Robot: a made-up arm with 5 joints. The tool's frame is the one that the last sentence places.
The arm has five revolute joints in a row. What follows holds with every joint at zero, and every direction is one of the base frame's. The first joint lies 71.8 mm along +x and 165.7 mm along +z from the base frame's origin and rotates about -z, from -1.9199 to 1.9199 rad. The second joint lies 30.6 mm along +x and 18.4 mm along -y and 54.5 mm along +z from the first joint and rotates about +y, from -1.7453 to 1.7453 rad. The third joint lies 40.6 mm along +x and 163.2 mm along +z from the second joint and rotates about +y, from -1.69 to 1.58 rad. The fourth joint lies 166 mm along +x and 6.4 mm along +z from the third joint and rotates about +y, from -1.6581 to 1.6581 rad. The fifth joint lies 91 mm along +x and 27 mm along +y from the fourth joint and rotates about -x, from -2.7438 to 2.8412 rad. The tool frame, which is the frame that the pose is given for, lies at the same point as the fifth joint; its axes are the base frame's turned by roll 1.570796, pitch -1.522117 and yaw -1.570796 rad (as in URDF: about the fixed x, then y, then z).
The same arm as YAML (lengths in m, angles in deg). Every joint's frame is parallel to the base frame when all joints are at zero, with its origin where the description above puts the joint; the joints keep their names.
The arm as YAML. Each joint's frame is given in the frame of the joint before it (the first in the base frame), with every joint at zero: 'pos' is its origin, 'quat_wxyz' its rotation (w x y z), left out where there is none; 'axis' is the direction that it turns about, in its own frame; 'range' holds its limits. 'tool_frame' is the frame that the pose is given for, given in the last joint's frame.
length_unit: m
angle_unit: deg
joints:
  - joint: joint 1
    pos: [0.0718, 0.0, 0.1657]
    axis: "-z"
    range: [-110.0, 110.0]
  - joint: joint 2
    pos: [0.0306, -0.0184, 0.0545]
    axis: "+y"
    range: [-100.0, 100.0]
  - joint: joint 3
    pos: [0.0406, 0.0, 0.1632]
    axis: "+y"
    range: [-96.83, 90.53]
  - joint: joint 4
    pos: [0.166, 0.0, 0.0064]
    axis: "+y"
    range: [-95.0, 95.0]
  - joint: joint 5
    pos: [0.091, 0.027, 0.0]
    axis: "-x"
    range: [-157.21, 162.79]
tool_frame:
  pos: [0.0, 0.0, 0.0]
  quat_wxyz: [0.706897, 0.017209, -0.706897, -0.017209]

